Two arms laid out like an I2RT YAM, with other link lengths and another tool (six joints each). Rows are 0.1 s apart.
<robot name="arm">
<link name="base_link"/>
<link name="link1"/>
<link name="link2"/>
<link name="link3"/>
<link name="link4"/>
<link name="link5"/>
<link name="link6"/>
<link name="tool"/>
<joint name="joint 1" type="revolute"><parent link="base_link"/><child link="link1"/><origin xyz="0 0 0.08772" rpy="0 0 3.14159"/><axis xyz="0 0 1"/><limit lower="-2.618" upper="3.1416"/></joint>
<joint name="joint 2" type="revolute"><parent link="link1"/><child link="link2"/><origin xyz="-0.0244 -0.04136 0.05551" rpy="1.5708 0 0"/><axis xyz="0 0 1"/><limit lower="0" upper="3.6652"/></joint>
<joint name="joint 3" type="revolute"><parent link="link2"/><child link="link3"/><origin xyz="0.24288 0 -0.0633" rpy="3.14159 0 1.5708"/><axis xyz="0 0 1"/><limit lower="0" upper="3.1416"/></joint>
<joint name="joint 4" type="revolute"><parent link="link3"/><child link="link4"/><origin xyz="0.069 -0.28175 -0.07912"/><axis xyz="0 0 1"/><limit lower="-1.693" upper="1.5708"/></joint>
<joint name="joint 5" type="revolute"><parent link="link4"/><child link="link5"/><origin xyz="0.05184 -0.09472 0.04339" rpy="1.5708 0 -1.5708"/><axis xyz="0 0 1"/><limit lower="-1.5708" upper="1.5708"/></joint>
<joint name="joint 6" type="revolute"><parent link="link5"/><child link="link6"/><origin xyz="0.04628 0 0.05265" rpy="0 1.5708 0"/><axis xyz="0 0 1"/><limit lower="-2.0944" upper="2.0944"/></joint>
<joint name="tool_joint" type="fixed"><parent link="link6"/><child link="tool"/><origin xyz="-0.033 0.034 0.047" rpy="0 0.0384 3.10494"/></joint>
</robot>
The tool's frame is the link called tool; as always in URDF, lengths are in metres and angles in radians.
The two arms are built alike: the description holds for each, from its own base.
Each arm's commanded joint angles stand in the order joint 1, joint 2, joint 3, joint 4, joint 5, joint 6.
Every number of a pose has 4 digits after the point.
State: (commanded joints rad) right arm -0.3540 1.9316 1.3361 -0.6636 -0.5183 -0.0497; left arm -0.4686 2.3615 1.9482 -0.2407 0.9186 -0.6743
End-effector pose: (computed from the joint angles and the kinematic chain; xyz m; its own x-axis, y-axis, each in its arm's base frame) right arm 0.3955 -0.1152 0.0756 -0.9187 0.2394 -0.3142 0.0810 0.8927 0.4433; left arm 0.4683 -0.3368 0.1906 -0.9594 0.0763 -0.2715 0.2799 0.3738 -0.8843
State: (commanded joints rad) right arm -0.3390 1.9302 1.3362 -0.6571 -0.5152 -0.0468; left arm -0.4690 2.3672 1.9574 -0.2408 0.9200 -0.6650
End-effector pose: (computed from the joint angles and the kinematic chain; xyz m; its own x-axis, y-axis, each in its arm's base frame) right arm 0.3983 -0.1099 0.0764 -0.9197 0.2274 -0.3202 0.0682 0.8954 0.4399; left arm 0.4691 -0.3374 0.1906 -0.9559 0.0805 -0.2824 0.2917 0.3709 -0.8817
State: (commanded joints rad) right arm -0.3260 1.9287 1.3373 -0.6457 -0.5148 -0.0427; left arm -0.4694 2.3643 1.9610 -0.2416 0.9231 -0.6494
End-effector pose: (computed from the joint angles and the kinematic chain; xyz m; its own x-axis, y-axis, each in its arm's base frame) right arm 0.4021 -0.1054 0.0777 -0.9180 0.2176 -0.3315 0.0546 0.8974 0.4378; left arm 0.4686 -0.3374 0.1930 -0.9497 0.0878 -0.3005 0.3113 0.3655 -0.8772
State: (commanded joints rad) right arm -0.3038 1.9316 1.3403 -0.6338 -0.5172 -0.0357; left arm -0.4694 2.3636 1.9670 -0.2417 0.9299 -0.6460
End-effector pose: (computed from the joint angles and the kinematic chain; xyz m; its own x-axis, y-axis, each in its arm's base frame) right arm 0.4070 -0.0968 0.0779 -0.9184 0.2022 -0.3399 0.0350 0.8976 0.4395; left arm 0.4685 -0.3375 0.1959 -0.9469 0.0922 -0.3079 0.3201 0.3578 -0.8772
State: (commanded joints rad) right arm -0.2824 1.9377 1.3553 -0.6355 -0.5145 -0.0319; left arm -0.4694 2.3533 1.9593 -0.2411 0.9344 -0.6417
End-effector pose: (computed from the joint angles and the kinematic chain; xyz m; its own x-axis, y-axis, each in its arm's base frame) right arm 0.4123 -0.0892 0.0800 -0.9202 0.1853 -0.3448 0.0173 0.8993 0.4370; left arm 0.4668 -0.3367 0.1988 -0.9447 0.0959 -0.3136 0.3269 0.3531 -0.8766
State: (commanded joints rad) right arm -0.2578 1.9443 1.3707 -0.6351 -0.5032 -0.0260; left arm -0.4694 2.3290 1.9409 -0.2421 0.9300 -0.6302
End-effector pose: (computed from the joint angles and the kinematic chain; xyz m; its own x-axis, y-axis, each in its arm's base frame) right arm 0.4180 -0.0810 0.0821 -0.9217 0.1672 -0.3500 0.0014 0.9038 0.4279; left arm 0.4637 -0.3350 0.2043 -0.9394 0.0967 -0.3289 0.3413 0.3536 -0.8709
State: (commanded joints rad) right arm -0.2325 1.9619 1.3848 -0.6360 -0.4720 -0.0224; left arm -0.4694 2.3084 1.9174 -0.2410 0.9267 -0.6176
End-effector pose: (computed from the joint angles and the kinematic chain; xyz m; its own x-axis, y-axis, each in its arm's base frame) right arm 0.4219 -0.0739 0.0790 -0.9279 0.1478 -0.3423 -0.0036 0.9145 0.4045; left arm 0.4603 -0.3332 0.2060 -0.9356 0.0995 -0.3389 0.3515 0.3560 -0.8659
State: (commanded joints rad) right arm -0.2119 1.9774 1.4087 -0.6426 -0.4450 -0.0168; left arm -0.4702 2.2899 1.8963 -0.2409 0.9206 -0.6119
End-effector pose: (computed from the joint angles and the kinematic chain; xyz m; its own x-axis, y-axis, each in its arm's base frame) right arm 0.4272 -0.0686 0.0796 -0.9308 0.1340 -0.3401 -0.0072 0.9235 0.3836; left arm 0.4571 -0.3319 0.2074 -0.9342 0.0992 -0.3428 0.3548 0.3608 -0.8625
